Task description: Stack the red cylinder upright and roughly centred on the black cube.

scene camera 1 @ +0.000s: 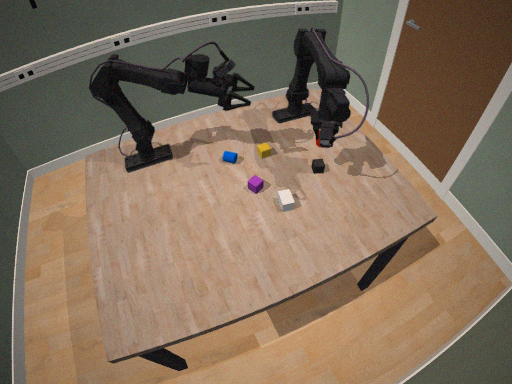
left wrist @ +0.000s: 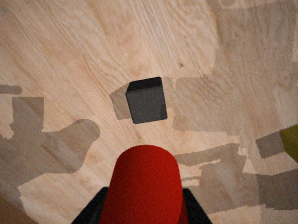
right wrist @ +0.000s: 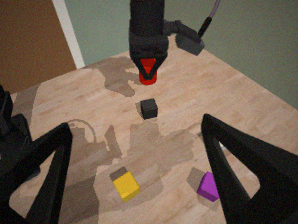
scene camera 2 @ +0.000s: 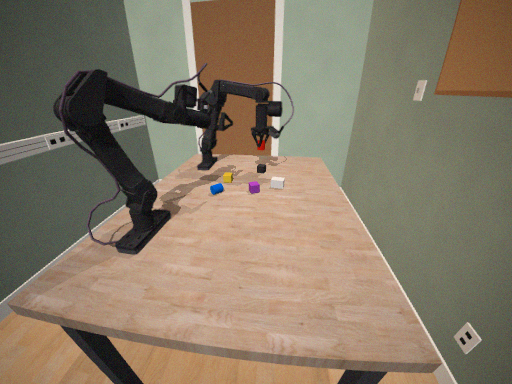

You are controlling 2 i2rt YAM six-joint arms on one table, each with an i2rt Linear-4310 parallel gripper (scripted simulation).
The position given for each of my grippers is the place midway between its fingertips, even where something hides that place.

Observation:
I see my left gripper point(right wrist: 147, 73), my right gripper point(scene camera 1: 252, 95) and a black cube point(left wrist: 146, 101).
My right gripper also shows in the right wrist view point(right wrist: 136, 124).

